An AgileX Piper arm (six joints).
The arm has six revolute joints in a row. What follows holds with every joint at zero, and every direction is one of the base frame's. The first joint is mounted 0.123 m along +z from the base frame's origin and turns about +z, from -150 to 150 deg. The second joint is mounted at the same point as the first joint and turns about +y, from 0 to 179.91 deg. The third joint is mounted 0.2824 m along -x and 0.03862 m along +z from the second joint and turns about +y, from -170 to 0 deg. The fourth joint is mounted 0.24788 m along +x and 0.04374 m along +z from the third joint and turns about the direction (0.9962, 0, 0.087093), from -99.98 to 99.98 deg. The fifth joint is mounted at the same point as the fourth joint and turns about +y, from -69.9 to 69.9 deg. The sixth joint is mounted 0.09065 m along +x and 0.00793 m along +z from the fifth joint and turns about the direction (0.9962, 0, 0.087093), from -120 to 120 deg. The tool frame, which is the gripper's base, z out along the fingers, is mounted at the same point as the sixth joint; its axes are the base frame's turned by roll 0, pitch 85 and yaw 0 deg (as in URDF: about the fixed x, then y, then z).
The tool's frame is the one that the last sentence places.
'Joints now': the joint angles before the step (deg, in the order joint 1, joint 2, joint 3, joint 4, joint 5, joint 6). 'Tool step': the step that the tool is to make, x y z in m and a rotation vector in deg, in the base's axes. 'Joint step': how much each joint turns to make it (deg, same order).
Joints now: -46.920 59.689 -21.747 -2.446 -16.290 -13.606
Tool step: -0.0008 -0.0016 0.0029 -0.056 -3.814 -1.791
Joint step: -0.045 0.035 0.284 3.268 -2.963 -0.012
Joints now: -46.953 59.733 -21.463 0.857 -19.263 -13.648
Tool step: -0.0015 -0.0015 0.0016 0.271 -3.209 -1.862
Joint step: -0.074 0.049 0.343 3.086 -2.384 0.013
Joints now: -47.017 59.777 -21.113 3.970 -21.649 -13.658
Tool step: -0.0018 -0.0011 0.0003 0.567 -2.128 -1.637
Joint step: -0.072 0.000 0.311 2.710 -1.361 -0.242
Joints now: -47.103 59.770 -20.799 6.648 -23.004 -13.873
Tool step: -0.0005 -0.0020 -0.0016 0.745 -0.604 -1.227
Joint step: -0.057 0.564 0.054 2.287 -0.537 -0.918
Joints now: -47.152 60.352 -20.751 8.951 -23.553 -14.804
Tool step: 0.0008 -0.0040 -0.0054 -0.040 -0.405 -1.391
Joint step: -0.027 1.959 0.510 1.992 -2.896 -1.075
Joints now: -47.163 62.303 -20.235 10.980 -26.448 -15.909
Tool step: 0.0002 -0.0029 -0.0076 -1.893 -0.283 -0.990
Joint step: 0.009 2.437 1.437 0.448 -5.633 -0.754
